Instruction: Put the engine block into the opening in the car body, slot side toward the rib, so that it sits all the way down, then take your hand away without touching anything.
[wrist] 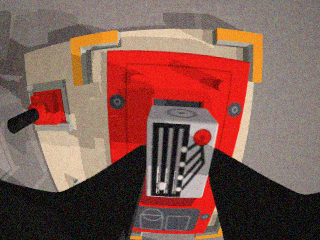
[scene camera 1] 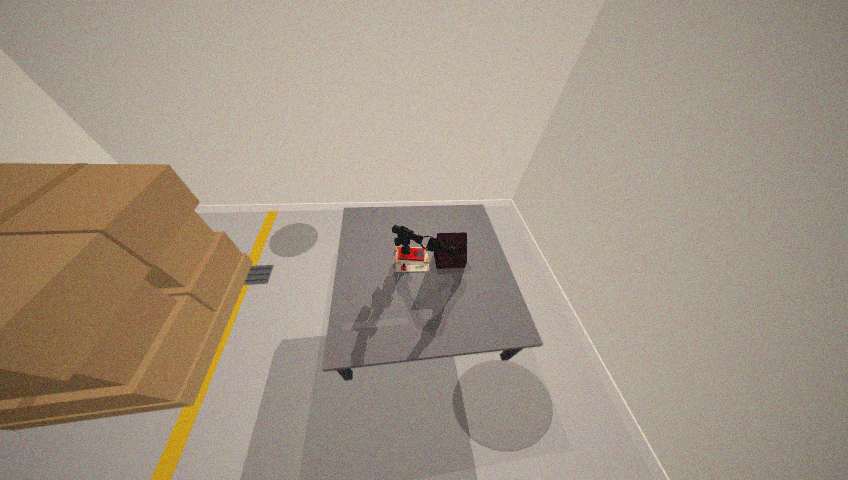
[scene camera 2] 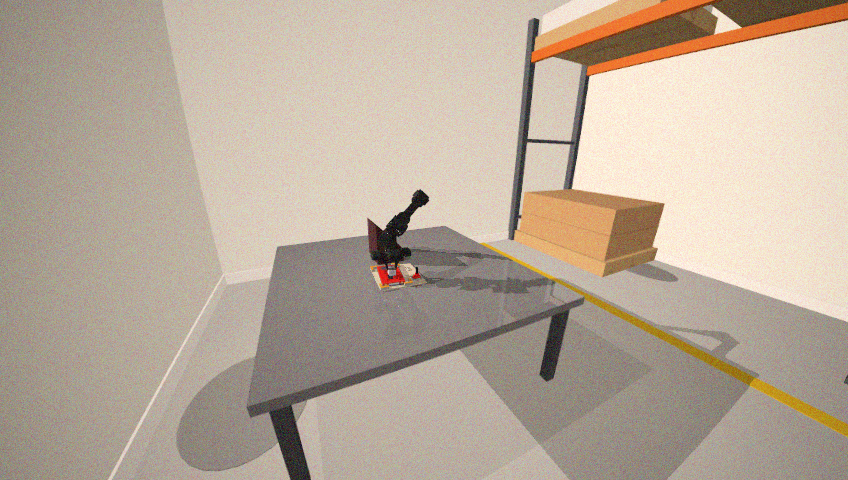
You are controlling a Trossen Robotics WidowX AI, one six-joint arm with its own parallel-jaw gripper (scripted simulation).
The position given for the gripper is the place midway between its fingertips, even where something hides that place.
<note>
The gripper [wrist: 178, 154] carries an engine block [wrist: 180, 142]. Also in view: a red car body [wrist: 137, 80].
Scene camera 1 does not show the engine block, which is hidden by the gripper.
</note>
